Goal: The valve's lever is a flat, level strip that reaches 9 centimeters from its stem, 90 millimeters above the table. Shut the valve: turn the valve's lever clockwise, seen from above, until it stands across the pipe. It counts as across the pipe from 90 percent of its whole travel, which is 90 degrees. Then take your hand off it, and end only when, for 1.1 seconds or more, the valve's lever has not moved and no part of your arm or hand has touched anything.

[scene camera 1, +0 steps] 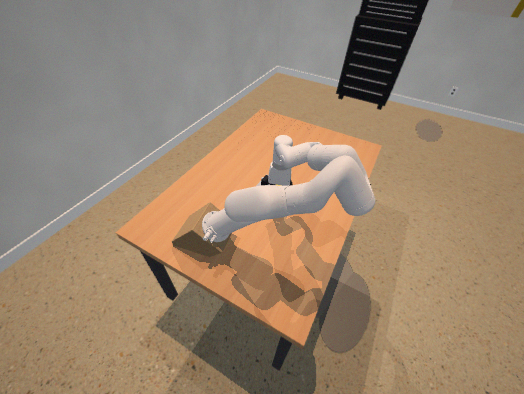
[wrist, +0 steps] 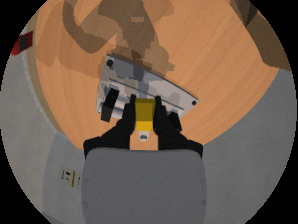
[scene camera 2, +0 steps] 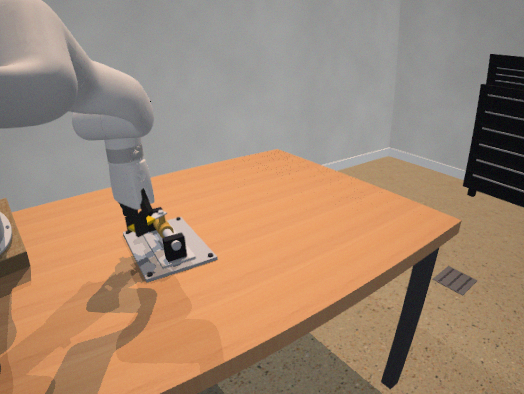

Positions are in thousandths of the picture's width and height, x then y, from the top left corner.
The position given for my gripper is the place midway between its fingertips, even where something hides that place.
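Note:
Visible: a valve (scene camera 2: 323, 633), a plate (scene camera 2: 287, 679) and my gripper (scene camera 2: 264, 590). The wrist view likewise shows my gripper (wrist: 488, 458).

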